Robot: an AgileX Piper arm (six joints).
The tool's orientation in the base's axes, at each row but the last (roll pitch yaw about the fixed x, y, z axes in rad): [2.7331, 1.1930, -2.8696]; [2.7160, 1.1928, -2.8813]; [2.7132, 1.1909, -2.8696]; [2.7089, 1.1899, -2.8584]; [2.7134, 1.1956, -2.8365]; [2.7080, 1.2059, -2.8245]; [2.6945, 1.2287, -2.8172]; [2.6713, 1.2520, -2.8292]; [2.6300, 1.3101, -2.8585]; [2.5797, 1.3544, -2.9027]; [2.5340, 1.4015, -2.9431]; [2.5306, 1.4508, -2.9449]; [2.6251, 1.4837, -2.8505]
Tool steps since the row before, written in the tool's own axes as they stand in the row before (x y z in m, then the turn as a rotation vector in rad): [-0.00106, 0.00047, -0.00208, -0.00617, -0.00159, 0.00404]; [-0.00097, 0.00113, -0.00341, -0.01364, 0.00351, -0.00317]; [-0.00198, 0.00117, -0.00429, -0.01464, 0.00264, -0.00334]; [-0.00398, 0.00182, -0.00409, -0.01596, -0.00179, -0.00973]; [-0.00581, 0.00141, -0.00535, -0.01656, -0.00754, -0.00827]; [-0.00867, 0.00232, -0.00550, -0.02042, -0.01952, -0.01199]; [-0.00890, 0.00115, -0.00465, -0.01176, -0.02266, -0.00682]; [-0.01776, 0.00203, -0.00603, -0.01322, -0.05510, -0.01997]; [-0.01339, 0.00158, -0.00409, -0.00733, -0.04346, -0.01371]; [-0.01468, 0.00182, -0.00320, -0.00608, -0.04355, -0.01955]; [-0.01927, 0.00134, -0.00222, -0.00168, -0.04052, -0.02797]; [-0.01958, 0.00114, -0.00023, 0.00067, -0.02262, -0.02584]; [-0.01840, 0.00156, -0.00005, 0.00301, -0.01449, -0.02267]
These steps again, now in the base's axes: [-0.00139, -0.00080, 0.00176, 0.00604, 0.00184, 0.00413]; [-0.00276, -0.00113, 0.00222, 0.00048, 0.00208, 0.01428]; [-0.00303, -0.00159, 0.00347, 0.00126, 0.00140, 0.01513]; [-0.00255, -0.00081, 0.00536, 0.00009, -0.00592, 0.01782]; [-0.00253, -0.00178, 0.00740, 0.00498, -0.00922, 0.01702]; [-0.00229, -0.00097, 0.01023, 0.01164, -0.02013, 0.02003]; [-0.00105, -0.00138, 0.00996, 0.01445, -0.01981, 0.00986]; [-0.00011, -0.00100, 0.01884, 0.02830, -0.05199, 0.01031]; [-0.00054, -0.00081, 0.01406, 0.02292, -0.03979, 0.00468]; [-0.00039, -0.00026, 0.01513, 0.01877, -0.04408, 0.00451]; [0.00072, -0.00003, 0.01943, 0.01015, -0.04818, 0.00163]; [0.00132, 0.00108, 0.01954, -0.00153, -0.03431, 0.00032]; [0.00037, 0.00150, 0.01840, -0.00540, -0.02646, -0.00191]
